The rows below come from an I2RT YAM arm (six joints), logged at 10 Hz.
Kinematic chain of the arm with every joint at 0, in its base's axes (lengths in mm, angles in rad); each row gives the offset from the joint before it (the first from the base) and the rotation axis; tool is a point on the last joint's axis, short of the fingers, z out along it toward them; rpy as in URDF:
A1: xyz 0 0 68 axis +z
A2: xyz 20 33.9 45.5 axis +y
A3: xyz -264 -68.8 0 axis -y
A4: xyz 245 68.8 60 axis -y
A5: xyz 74 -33.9 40.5 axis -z
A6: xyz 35.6 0 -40.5 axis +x
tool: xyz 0 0 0 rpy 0 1.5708 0
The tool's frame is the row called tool.
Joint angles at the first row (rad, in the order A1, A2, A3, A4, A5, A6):
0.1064, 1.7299, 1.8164, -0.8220, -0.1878, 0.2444
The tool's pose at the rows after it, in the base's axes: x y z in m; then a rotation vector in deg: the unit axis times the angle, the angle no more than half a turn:
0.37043 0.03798 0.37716 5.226 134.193 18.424
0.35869 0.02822 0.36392 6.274 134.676 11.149
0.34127 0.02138 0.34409 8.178 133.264 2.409
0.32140 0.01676 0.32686 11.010 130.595 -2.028
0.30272 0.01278 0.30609 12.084 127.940 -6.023
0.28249 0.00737 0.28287 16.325 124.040 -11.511
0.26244 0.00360 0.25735 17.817 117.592 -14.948
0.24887 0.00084 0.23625 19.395 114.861 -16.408
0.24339 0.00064 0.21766 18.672 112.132 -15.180
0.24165 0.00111 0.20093 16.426 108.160 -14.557
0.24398 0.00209 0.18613 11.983 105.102 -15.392
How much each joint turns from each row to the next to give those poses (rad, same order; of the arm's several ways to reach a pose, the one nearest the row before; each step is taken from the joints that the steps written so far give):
-0.0177, -0.0339, -0.0503, -0.0083, 0.0467, -0.0172
-0.0157, -0.0589, -0.1139, 0.0397, 0.0852, -0.0376
-0.0038, -0.0893, -0.1765, 0.1016, 0.1201, -0.0253
-0.0017, -0.0951, -0.1693, 0.1104, 0.0754, 0.0085
-0.0019, -0.0862, -0.1678, 0.1202, 0.0608, -0.0140
-0.0020, -0.0869, -0.1750, 0.1353, 0.1023, 0.0135
-0.0006, -0.0889, -0.1993, 0.2148, 0.0692, -0.0222
-0.0032, -0.0438, -0.1277, 0.1250, 0.0336, -0.0002
-0.0014, -0.0021, -0.1003, 0.1531, -0.0148, -0.0117
0.0000, 0.0311, -0.0914, 0.2051, -0.0167, -0.0398
0.0003, 0.0707, -0.0627, 0.2047, -0.0234, -0.0765

